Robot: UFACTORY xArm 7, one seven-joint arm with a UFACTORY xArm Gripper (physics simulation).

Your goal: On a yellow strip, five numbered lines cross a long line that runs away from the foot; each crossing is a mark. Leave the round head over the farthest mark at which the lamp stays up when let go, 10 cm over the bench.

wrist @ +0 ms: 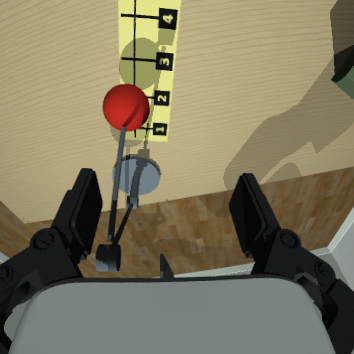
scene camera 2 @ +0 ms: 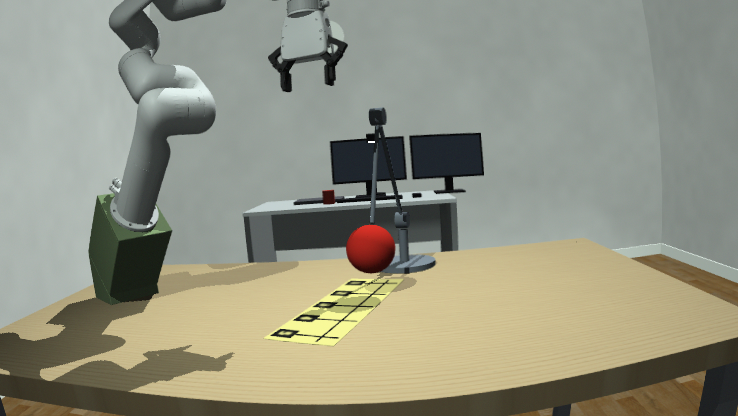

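Where they show: gripper, fingertip midpoint: (wrist: 168, 187) (scene camera 2: 307, 88); arm's base, link origin: (scene camera 2: 133, 212).
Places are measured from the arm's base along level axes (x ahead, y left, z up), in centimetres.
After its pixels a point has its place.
Observation:
The lamp's round red head (scene camera 2: 370, 248) @[z -10.3, x 52.7, y 2.8 cm] (wrist: 125, 107) @[z -6.8, x 51.3, y 6.0 cm] hangs above the bench near the lamp's foot (scene camera 2: 421, 263) @[z -19.9, x 62.6, y 30.3 cm] (wrist: 150, 176) @[z -19.9, x 53.2, y 35.0 cm]. In the wrist view it covers part of the strip by lines 1 and 2. The lamp's elbow joint (scene camera 2: 377, 116) @[z 16.0, x 54.9, y 17.2 cm] (wrist: 108, 257) @[z 17.1, x 54.1, y 17.7 cm] is at the top of its two thin arms. The yellow strip (scene camera 2: 330, 338) @[z -21.1, x 47.2, y -18.7 cm] (wrist: 176, 12) @[z -21.1, x 38.8, y -8.2 cm] lies flat, running away from the foot; numbers 1 to 4 show in the wrist view. My gripper (scene camera 2: 308, 82) @[z 21.7, x 42.9, y 1.0 cm] (wrist: 168, 187) @[z 21.7, x 42.9, y 1.0 cm] is open and empty, high above the bench, up and left of the elbow in the scene view.
The wooden bench (scene camera 2: 516, 310) @[z -21.3, x 79.5, y -10.3 cm] (wrist: 240, 75) @[z -21.3, x 24.5, y 7.1 cm] carries the lamp and strip. My arm's green base block (scene camera 2: 136, 263) @[z -11.5, x -0.6, y -0.8 cm] stands at its left. Behind is a desk (scene camera 2: 260, 207) with two monitors (scene camera 2: 341, 162) (scene camera 2: 447, 155) and a red cup (scene camera 2: 328, 196).

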